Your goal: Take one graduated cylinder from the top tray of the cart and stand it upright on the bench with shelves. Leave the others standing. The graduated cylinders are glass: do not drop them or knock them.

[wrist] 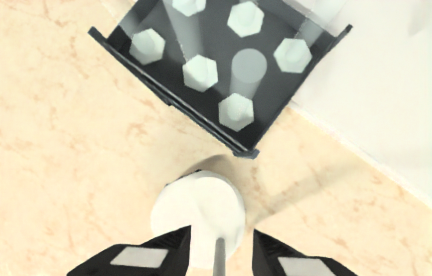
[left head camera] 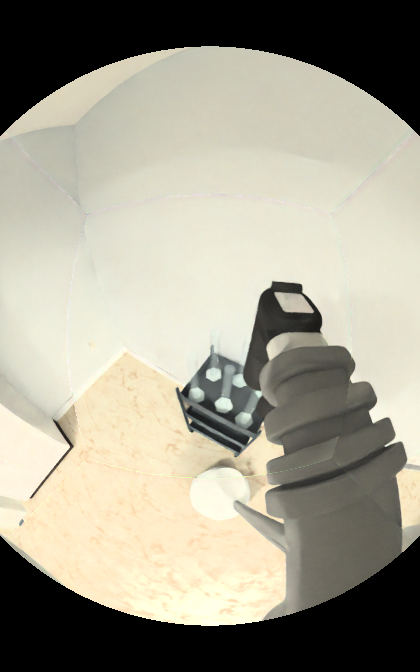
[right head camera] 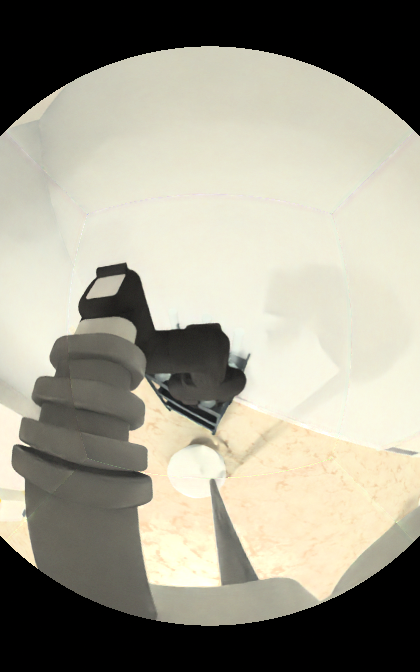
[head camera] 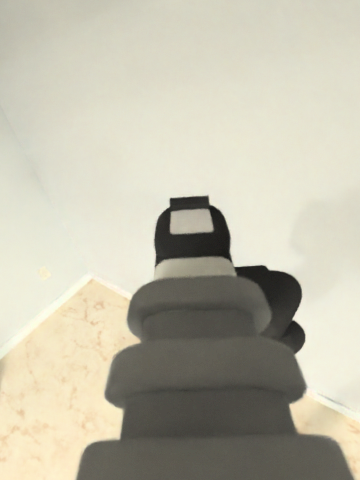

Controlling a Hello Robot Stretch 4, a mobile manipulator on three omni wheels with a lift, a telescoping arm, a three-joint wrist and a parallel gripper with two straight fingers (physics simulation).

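Pixels of known places: gripper, between the fingertips: [wrist: 221,246]; robot's base, origin of its link: [wrist: 201,212].
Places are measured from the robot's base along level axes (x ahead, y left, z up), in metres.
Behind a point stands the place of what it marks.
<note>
Several clear graduated cylinders with pale hexagonal bases stand upright on the dark top tray of the cart [left head camera: 183,409] [wrist: 270,102] @(x 0.428, y -0.192, z 0.635 m). The nearest cylinder [wrist: 242,90] @(x 0.375, y -0.103, z 0.932 m) in the wrist view stands by the tray's near corner. Another cylinder [left head camera: 223,404] stands near the front rim in the left head view. My gripper [wrist: 221,246] @(x 0.227, y -0.088, z 1.101 m) is open, with its two fingers apart and no cylinder between them. In the wrist view the cart lies above and beyond the fingertips. In the right head view my wrist and gripper hide much of the cart [right head camera: 216,425]. I cannot make out the bench with shelves.
A white round disc [left head camera: 217,492] [right head camera: 195,472] [wrist: 200,205] @(x 0.070, y -0.005, z 0.187 m) lies in front of the cart, with a grey pole [left head camera: 260,520] [right head camera: 227,540] [wrist: 220,260] over it. A white wall [head camera: 175,125] @(x 0.830, y 0.022, z 1.412 m) rises behind the cart. White dark-edged furniture [left head camera: 25,450] is at the left.
</note>
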